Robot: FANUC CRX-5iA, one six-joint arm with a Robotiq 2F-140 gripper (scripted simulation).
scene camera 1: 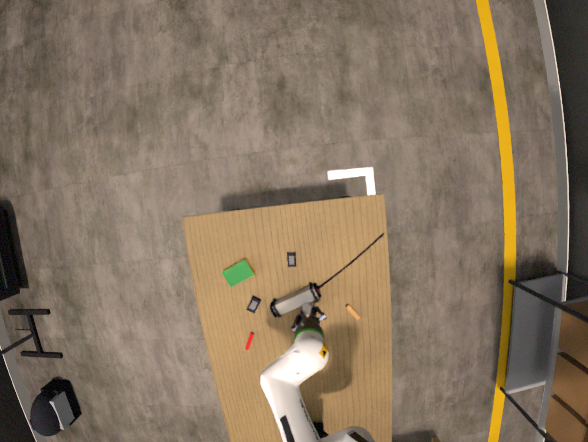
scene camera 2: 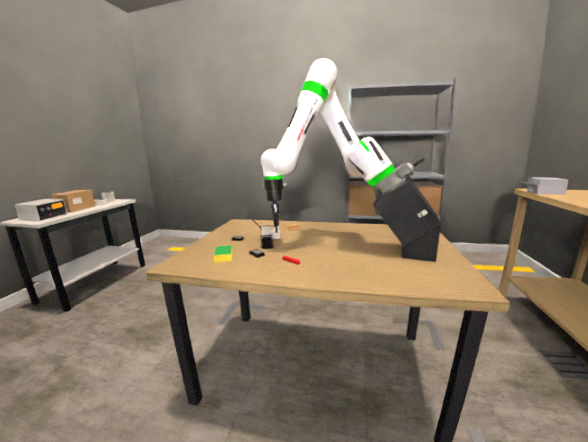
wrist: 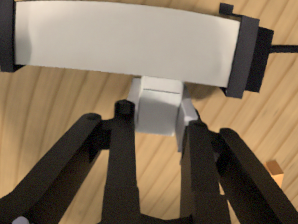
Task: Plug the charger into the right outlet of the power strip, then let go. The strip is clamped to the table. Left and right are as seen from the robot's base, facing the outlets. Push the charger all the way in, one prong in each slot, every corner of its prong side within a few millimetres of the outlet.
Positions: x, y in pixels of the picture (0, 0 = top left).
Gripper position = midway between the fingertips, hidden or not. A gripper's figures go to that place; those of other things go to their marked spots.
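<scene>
The gripper [wrist: 157, 95] is 22 cm from the lens, while a charger [wrist: 159, 102] is 18 cm from the lens.
</scene>
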